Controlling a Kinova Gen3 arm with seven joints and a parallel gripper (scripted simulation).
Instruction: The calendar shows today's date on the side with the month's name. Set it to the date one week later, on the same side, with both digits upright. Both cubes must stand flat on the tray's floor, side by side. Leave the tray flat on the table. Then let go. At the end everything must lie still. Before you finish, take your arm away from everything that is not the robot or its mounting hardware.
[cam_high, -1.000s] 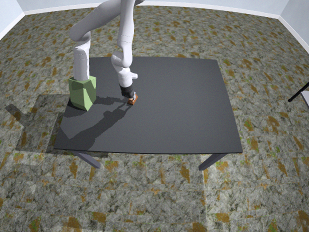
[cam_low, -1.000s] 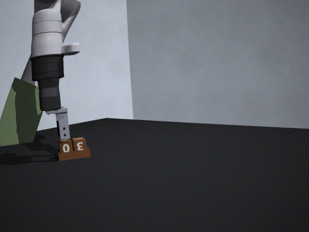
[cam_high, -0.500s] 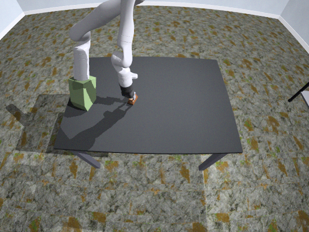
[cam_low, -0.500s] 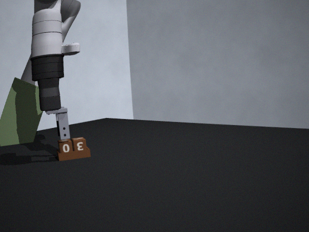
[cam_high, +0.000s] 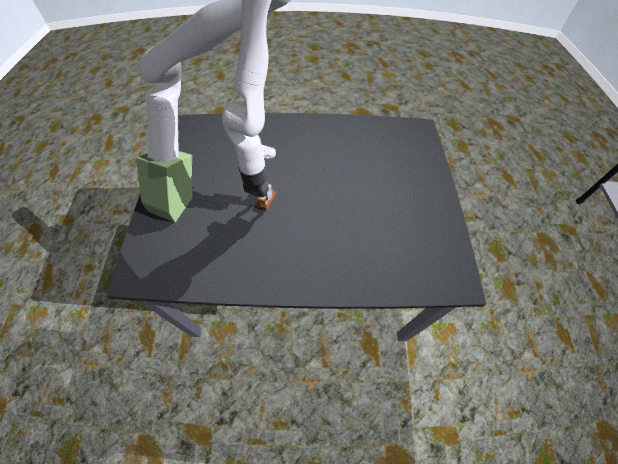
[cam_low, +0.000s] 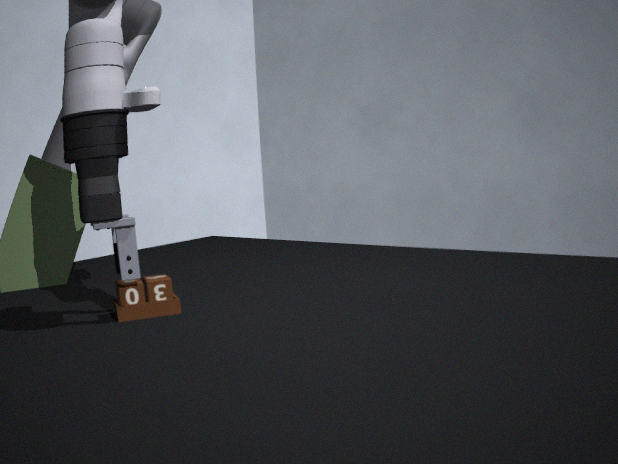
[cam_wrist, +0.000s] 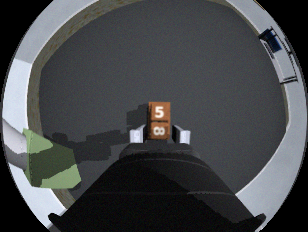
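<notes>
Right now the brown calendar tray is 20 mm to the left of my hand and 50 mm below it. The rest, counted from my hand: cube: 10 mm ahead, 30 mm to the left, 40 mm below.
</notes>
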